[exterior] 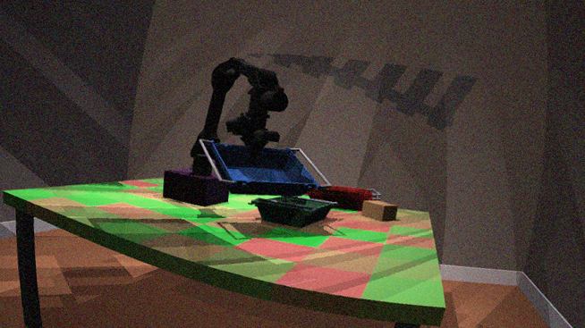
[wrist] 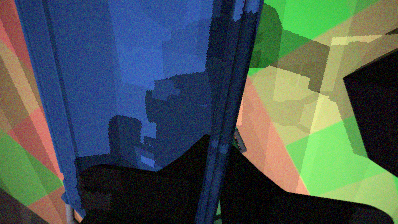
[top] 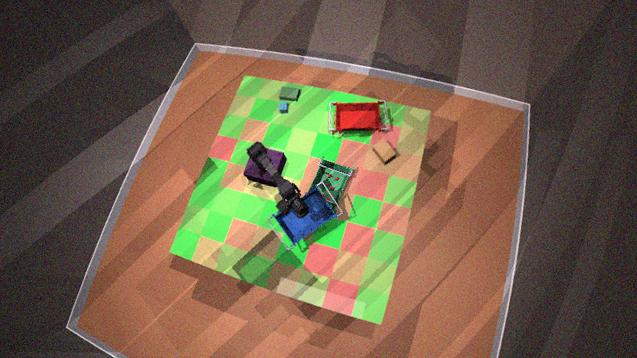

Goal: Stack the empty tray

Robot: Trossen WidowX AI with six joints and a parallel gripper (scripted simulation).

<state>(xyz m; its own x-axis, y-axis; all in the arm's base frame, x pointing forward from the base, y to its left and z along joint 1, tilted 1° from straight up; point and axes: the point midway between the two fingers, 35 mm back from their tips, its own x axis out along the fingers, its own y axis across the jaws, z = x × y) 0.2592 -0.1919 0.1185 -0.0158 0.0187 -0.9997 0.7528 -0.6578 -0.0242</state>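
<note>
Now: the blue tray 6 cm ahead of my gripper tip, 5 cm to the right of it and 1 cm below it. Also, from my gripper tip: small blue block: 63 cm to the left, 31 cm behind, 15 cm below; green block: 74 cm to the left, 30 cm behind, 16 cm below; brown block: 45 cm to the left, 38 cm ahead, 15 cm below.
</note>
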